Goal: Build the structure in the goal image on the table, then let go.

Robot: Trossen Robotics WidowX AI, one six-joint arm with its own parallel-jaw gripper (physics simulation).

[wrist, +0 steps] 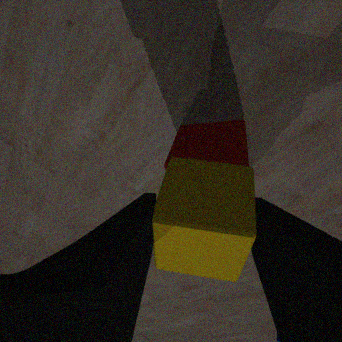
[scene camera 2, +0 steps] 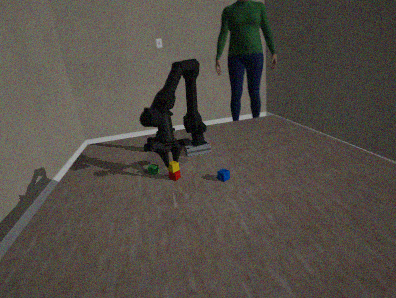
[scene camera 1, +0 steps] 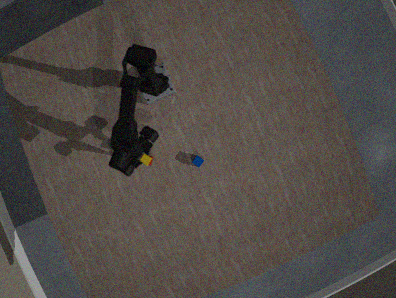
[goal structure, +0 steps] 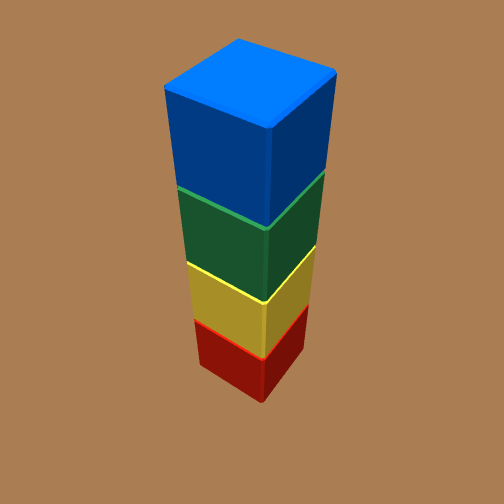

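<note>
My gripper points down and is shut on the yellow cube, one finger on each side. The red cube is on the table directly below the yellow cube, and the two look stacked and touching, roughly lined up. A thin red edge shows beside the yellow cube in scene camera 1. The blue cube stands apart on the table. The green cube sits on the other side of the stack, partly in shadow; it does not show in scene camera 1.
The arm's base plate is behind the cubes. The arm reaches out over the table and casts long shadows. A person in a green top stands by the back wall.
</note>
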